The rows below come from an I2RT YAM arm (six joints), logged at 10 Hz.
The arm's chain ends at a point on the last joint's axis. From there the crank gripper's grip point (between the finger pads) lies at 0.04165 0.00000 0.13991 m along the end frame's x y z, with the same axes.
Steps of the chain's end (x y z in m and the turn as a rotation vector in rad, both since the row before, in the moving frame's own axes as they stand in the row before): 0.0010 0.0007 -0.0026 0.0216 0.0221 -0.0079; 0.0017 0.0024 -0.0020 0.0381 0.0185 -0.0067; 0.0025 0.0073 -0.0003 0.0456 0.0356 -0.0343; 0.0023 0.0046 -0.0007 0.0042 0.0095 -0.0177; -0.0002 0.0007 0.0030 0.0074 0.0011 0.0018; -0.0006 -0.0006 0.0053 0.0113 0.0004 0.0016; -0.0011 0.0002 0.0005 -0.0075 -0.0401 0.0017; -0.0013 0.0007 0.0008 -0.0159 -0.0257 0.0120; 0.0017 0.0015 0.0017 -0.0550 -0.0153 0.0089; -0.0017 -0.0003 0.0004 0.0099 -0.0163 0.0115; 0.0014 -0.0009 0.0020 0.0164 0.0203 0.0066
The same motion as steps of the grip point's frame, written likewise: 0.0041 -0.0027 -0.0036 0.0216 0.0221 -0.0079; 0.0043 -0.0032 -0.0029 0.0381 0.0185 -0.0067; 0.0073 -0.0006 -0.0020 0.0456 0.0356 -0.0343; 0.0036 0.0033 -0.0011 0.0042 0.0095 -0.0177; 0.0000 -0.0003 0.0030 0.0074 0.0011 0.0018; -0.0005 -0.0021 0.0053 0.0113 0.0004 0.0016; -0.0067 0.0013 0.0021 -0.0075 -0.0401 0.0017; -0.0049 0.0034 0.0018 -0.0159 -0.0257 0.0120; -0.0005 0.0096 0.0021 -0.0550 -0.0153 0.0089; -0.0040 -0.0012 0.0011 0.0099 -0.0163 0.0115; 0.0042 -0.0029 0.0011 0.0164 0.0203 0.0066
